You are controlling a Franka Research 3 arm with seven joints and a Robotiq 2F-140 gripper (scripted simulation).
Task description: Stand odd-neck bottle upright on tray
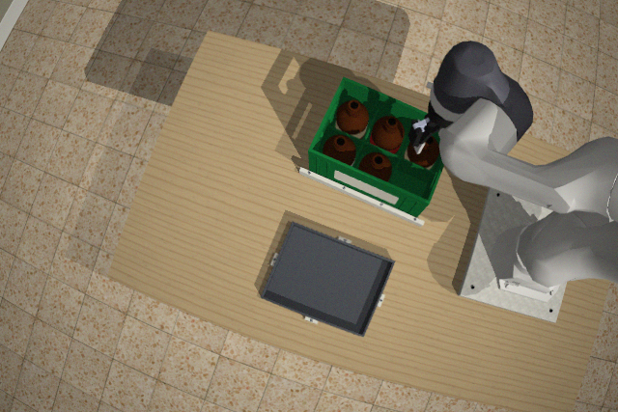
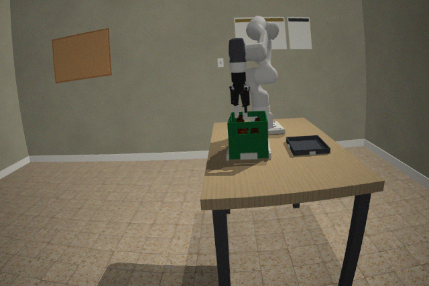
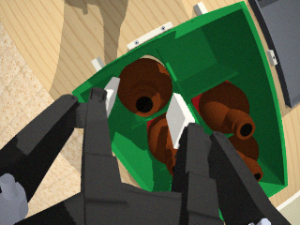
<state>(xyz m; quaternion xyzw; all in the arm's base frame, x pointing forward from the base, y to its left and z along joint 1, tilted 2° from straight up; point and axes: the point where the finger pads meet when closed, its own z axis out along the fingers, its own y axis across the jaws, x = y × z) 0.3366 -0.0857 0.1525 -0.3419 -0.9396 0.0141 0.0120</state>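
Now: hand 90 mm short of the green crate, 90 mm above it and 50 mm to the right of it. From my hand the other things lie so: glass bottle 90 mm to the left, 90 mm below, 80 mm ahead; then dark grey tray 350 mm to the left, 170 mm below, 50 mm ahead.
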